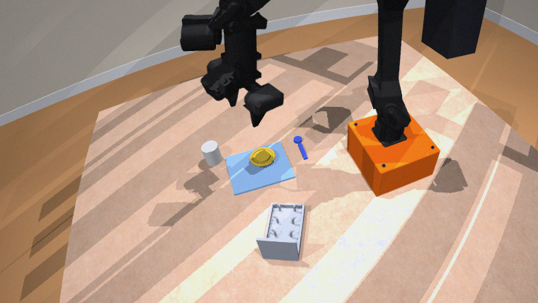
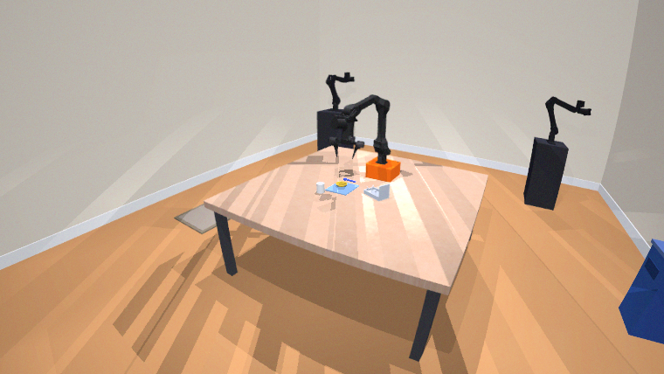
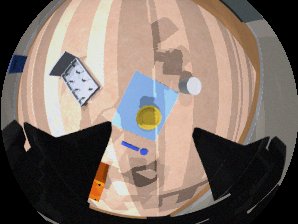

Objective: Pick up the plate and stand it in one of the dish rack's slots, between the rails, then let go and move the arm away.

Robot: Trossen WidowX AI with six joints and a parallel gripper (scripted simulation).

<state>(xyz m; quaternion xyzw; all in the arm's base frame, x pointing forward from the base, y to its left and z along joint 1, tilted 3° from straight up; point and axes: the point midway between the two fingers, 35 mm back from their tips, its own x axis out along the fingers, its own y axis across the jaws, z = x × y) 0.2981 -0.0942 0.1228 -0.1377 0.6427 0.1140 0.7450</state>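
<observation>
My gripper tip is 160 mm above the yellow plate, 30 mm to the left of it and 20 mm past it. The rest, counted from my gripper tip: blue spoon (170 mm below, 130 mm behind, 40 mm to the right); then light blue mat (170 mm below, 10 mm to the right, 10 mm behind); then cup (150 mm below, 100 mm ahead, 90 mm to the right).
</observation>
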